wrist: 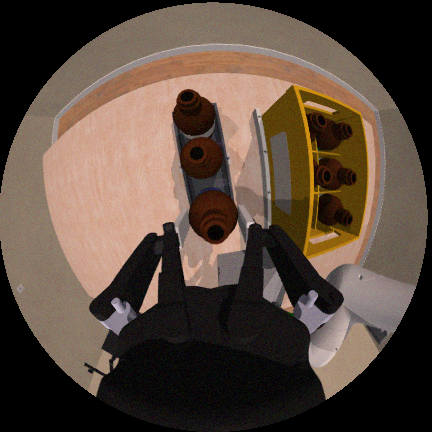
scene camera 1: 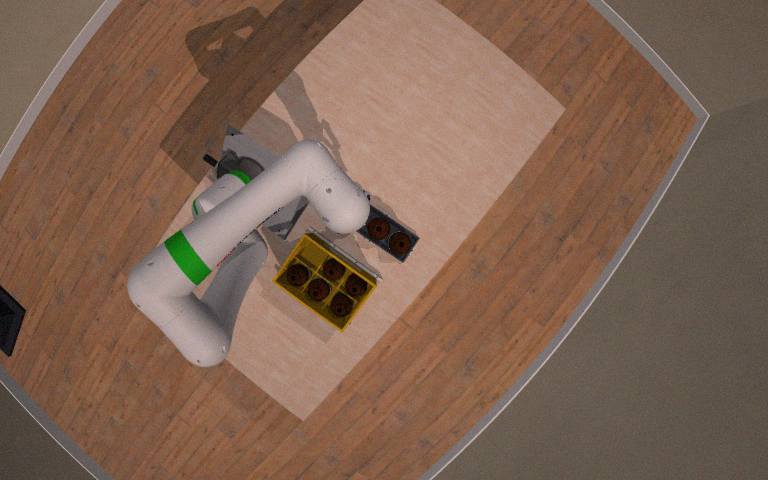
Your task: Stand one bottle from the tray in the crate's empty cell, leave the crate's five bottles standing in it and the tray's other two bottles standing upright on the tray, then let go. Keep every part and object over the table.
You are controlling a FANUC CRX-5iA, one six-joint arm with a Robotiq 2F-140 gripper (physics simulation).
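Places are measured from the arm's base along level axes (x down, y right, z back), in millimetres.
Pixels of known places: gripper, between the fingertips: [wrist: 212,215]; arm's base, origin of its link: [scene camera 1: 252,176].
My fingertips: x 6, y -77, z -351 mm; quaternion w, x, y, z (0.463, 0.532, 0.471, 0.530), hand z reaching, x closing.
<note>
For each thing: its top centre in the pictures, then the offset to it from my fingertips. "spot": a spot on its surface instead. Level surfaces: height alone.
- brown bottle, centre of its top: [wrist: 212,237] dy +0, dx -66, dz +2 mm
- dark tray, a spot on its surface: [wrist: 225,150] spot: dy +48, dx +115, dz -100 mm
- yellow crate, centre of its top: [wrist: 346,176] [scene camera 1: 323,284] dy +232, dx -35, dz -35 mm
- thin grey rail, centre of its top: [wrist: 267,171] [scene camera 1: 345,254] dy +133, dx +110, dz -40 mm
- pale table, height of its surface: dx +140 mm
My gripper [wrist: 212,215] is shut on a brown bottle [wrist: 213,212] and holds it roughly upright, seemingly raised a little over the near end of the dark tray [scene camera 1: 410,251] [wrist: 225,150]. In the scene view the arm hides the gripper and this bottle. Two other brown bottles, a middle one [scene camera 1: 378,228] [wrist: 201,159] and a far one [scene camera 1: 400,243] [wrist: 194,117], stand upright on the tray. The yellow crate [scene camera 1: 309,305] [wrist: 301,175] holds several standing brown bottles [scene camera 1: 318,289] [wrist: 332,172]. Its empty corner cell [scene camera 1: 310,255] is hidden behind the crate wall in the wrist view.
A thin grey rail [scene camera 1: 346,253] [wrist: 266,170] stands along the crate's tray-facing side, between tray and crate. The white arm [scene camera 1: 249,212] [wrist: 370,295] reaches over the pale table [scene camera 1: 424,113] [wrist: 115,150]. A grey plate [wrist: 232,267] lies near the robot base.
</note>
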